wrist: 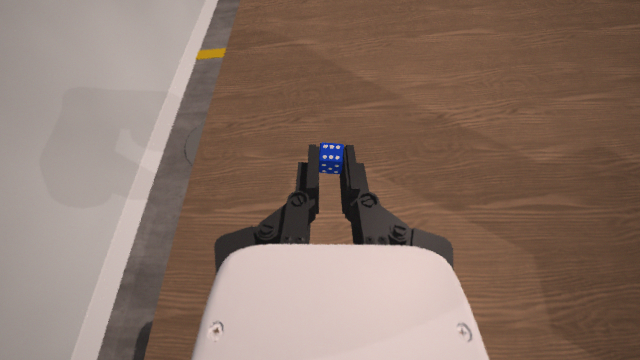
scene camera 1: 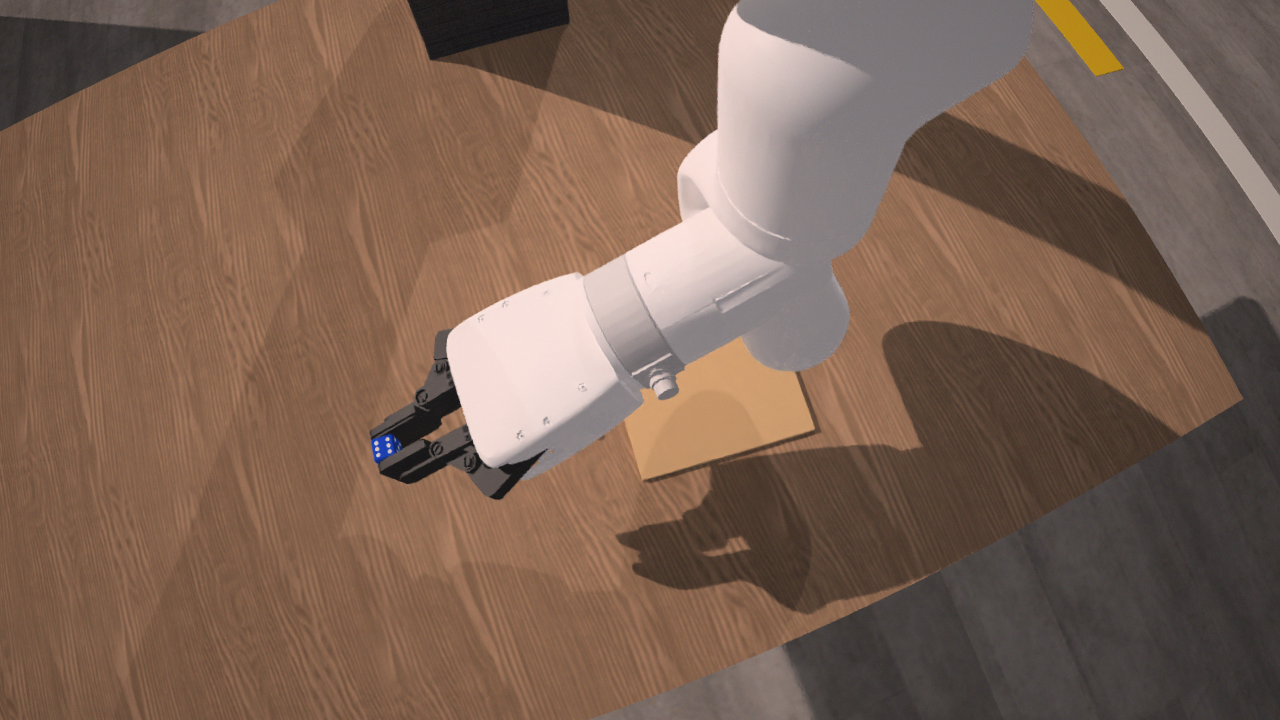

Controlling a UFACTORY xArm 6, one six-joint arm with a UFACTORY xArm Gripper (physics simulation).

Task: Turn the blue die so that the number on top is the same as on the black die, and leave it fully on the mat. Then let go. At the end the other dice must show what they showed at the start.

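The blue die is held between the fingertips of my gripper, which is shut on it, above the table and left of the mat in the scene view. In the wrist view the die shows a face with six pips and, below it, a slanted face with five. In the scene view a six-pip face shows at the fingertips. The tan mat is partly hidden by the arm. The black die does not show in either view.
A black block stands at the top edge of the scene view. The arm covers much of the wooden table. The red die does not show in either view. The table's edge runs down the left part of the wrist view.
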